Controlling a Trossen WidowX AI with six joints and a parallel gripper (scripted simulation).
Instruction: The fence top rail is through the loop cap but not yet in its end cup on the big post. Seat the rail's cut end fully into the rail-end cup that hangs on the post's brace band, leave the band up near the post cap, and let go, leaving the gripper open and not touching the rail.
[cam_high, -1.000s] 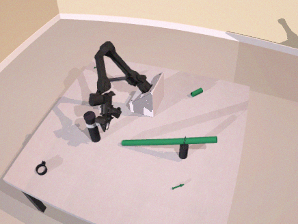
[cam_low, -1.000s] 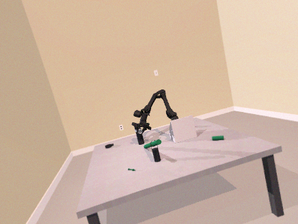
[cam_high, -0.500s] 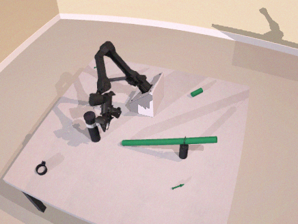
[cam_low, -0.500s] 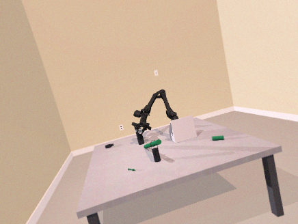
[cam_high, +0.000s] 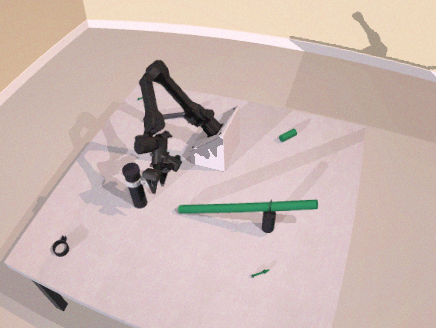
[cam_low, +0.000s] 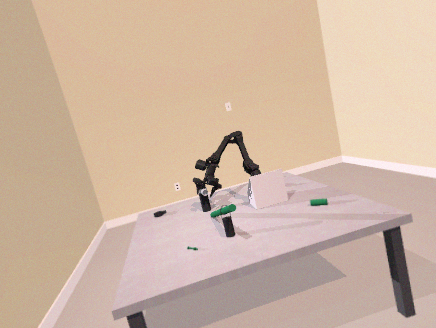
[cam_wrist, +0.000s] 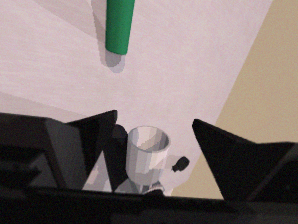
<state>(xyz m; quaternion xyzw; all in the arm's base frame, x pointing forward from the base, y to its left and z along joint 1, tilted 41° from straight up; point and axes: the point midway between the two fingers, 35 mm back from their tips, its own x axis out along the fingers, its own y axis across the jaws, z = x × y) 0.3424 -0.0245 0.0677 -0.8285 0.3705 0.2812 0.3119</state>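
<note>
The white rail-end cup is 1 cm behind my gripper tip, 5 cm to the right of it and 2 cm above it. The rest, counted from my gripper tip: short green cylinder: 62 cm behind, 30 cm to the left, 11 cm below; then short black post: 11 cm behind, 41 cm to the left, 3 cm below.
</note>
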